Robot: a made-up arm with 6 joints.
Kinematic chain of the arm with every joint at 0, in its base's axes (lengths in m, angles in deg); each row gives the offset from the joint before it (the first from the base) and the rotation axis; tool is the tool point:
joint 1: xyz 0 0 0.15 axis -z
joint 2: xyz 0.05 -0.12 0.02 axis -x
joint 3: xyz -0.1 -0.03 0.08 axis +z
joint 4: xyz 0 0.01 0.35 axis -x
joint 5: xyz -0.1 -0.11 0 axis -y
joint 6: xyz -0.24 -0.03 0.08 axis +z
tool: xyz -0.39 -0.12 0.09
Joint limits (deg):
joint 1: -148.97..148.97
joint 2: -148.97..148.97
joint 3: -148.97..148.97
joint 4: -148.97..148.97
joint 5: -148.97..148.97
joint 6: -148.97..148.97
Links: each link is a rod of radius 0.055 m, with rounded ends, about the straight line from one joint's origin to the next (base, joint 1, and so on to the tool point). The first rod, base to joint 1, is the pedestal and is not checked.
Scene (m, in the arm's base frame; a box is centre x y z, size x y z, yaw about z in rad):
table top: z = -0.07
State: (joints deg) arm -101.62 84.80 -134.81 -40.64 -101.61 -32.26
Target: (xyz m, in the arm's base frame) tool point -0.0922 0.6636 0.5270
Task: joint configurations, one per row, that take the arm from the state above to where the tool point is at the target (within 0.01 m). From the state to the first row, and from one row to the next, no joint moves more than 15 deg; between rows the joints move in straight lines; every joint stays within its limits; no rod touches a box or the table.
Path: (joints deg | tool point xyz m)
1: -86.85 83.97 -130.20 -29.42 -99.64 -41.16 | -0.8371 -0.3051 0.2680
2: -72.08 83.15 -125.58 -18.19 -97.66 -50.06 | -0.8655 0.0651 0.3857
3: -57.31 82.32 -120.97 -6.97 -95.69 -58.96 | -0.7107 0.4005 0.4731
4: -42.53 81.49 -116.36 4.26 -93.72 -67.86 | -0.4235 0.6146 0.5208
5: -27.76 80.67 -111.75 15.48 -91.74 -76.76 | -0.0922 0.6637 0.5269

